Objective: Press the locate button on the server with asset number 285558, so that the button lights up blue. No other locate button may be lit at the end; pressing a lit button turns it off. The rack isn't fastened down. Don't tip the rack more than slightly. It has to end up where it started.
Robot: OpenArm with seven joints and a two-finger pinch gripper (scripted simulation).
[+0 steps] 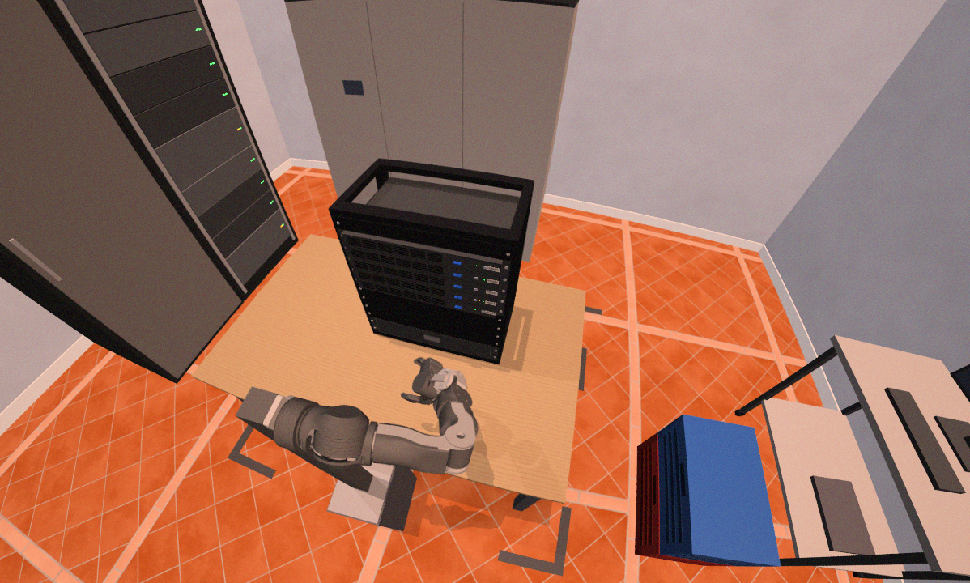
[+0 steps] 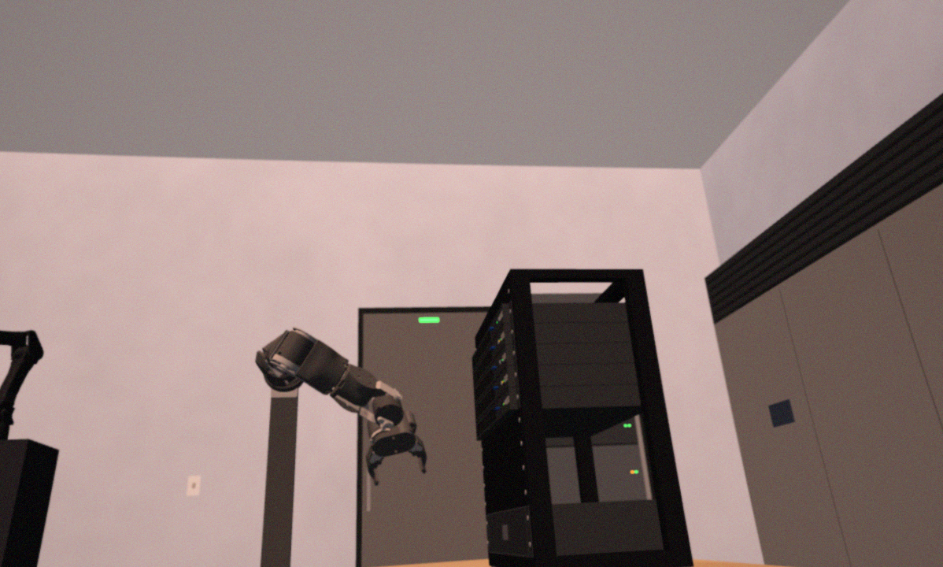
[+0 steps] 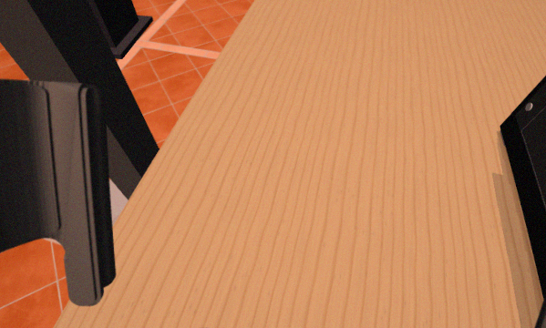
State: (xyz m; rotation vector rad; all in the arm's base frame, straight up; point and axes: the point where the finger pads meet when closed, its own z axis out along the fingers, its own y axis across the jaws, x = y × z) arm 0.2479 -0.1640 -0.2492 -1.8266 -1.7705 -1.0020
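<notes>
The locate button is 20 cm ahead of my hand, 16 cm to the right of it and 11 cm above it.
</notes>
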